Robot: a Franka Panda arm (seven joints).
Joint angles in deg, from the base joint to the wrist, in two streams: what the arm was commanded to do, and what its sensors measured. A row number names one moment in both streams.
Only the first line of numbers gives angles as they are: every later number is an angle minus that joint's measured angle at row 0.
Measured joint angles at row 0:
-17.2, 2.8, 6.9, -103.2, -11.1, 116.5, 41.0
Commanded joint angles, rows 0 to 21:
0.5, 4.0, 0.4, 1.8, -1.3, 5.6, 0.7
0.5, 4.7, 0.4, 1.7, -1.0, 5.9, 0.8
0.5, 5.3, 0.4, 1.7, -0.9, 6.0, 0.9
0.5, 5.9, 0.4, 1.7, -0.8, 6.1, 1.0
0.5, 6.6, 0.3, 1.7, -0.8, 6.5, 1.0
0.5, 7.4, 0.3, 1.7, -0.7, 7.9, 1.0
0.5, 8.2, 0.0, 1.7, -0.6, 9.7, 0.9
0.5, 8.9, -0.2, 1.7, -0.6, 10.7, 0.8
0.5, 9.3, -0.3, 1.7, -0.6, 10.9, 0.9
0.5, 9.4, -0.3, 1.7, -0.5, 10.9, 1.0
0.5, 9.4, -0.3, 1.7, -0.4, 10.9, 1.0
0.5, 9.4, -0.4, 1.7, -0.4, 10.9, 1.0
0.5, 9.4, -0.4, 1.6, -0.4, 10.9, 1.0
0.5, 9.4, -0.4, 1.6, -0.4, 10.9, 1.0
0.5, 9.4, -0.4, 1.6, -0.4, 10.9, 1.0
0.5, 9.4, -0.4, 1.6, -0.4, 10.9, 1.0
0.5, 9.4, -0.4, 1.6, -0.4, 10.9, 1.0
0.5, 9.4, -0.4, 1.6, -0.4, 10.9, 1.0
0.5, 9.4, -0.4, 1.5, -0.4, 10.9, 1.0
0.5, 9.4, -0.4, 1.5, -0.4, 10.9, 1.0
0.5, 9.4, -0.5, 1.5, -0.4, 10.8, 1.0
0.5, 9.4, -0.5, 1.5, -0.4, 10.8, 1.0
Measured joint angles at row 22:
0.5, 9.3, -0.4, 1.0, -0.1, 10.6, 0.0
